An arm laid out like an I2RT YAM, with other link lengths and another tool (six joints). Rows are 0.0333 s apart.
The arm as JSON. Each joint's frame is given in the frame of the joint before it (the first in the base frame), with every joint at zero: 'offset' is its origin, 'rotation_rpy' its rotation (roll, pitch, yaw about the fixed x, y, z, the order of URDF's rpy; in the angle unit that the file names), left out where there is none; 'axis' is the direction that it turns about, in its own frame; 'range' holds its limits. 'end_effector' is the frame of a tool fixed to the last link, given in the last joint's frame.
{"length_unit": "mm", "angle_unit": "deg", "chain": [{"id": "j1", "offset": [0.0, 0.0, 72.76], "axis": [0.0, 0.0, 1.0], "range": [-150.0, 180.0]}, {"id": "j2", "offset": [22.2, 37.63, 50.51], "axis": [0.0, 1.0, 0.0], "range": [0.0, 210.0]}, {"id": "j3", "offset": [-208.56, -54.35, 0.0], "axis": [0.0, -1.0, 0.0], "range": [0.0, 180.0]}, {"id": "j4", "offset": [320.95, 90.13, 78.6], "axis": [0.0, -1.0, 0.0], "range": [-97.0, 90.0]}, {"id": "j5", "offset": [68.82, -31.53, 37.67], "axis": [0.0, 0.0, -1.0], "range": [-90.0, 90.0]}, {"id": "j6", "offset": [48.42, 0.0, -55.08], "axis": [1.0, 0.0, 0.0], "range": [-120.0, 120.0]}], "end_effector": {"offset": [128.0, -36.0, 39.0], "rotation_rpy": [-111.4, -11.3, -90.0]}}
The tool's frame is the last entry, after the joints.
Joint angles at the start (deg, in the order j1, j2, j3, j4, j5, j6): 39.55 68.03 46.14 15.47 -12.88 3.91
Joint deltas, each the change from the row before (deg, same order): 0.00 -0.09 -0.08 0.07 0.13 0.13; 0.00 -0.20 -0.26 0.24 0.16 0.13; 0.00 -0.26 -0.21 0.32 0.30 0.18; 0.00 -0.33 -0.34 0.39 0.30 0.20; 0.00 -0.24 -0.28 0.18 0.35 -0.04; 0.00 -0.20 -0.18 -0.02 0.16 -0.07; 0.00 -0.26 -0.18 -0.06 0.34 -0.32; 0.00 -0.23 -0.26 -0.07 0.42 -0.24; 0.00 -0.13 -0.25 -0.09 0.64 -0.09; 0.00 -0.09 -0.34 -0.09 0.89 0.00; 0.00 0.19 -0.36 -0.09 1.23 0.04; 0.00 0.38 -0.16 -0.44 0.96 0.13; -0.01 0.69 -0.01 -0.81 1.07 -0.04; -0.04 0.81 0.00 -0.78 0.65 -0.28
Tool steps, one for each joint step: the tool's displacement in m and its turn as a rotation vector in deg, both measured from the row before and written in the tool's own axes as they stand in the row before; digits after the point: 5 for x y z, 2 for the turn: 0.00043 0.00004 -0.00041 0.06 0.09 0.16; 0.00041 0.00034 -0.00073 0.15 0.14 0.15; 0.00099 -0.00072 -0.00149 0.32 0.28 0.22; 0.00090 -0.00023 -0.00156 0.33 0.27 0.24; 0.00087 0.00049 -0.00094 0.09 0.36 0.07; 0.00030 0.00047 -0.00060 -0.02 0.17 -0.01; 0.00071 0.00017 -0.00104 -0.02 0.43 -0.18; 0.00089 0.00126 -0.00056 -0.15 0.46 -0.06; 0.00160 0.00216 -0.00003 -0.29 0.58 0.17; 0.00227 0.00349 0.00044 -0.45 0.76 0.36; 0.00314 0.00576 0.00200 -0.79 1.01 0.54; 0.00231 0.00639 0.00320 -1.09 0.68 0.54; 0.00243 0.00840 0.00505 -1.63 0.77 0.44; 0.00119 0.00852 0.00585 -1.66 0.49 0.06
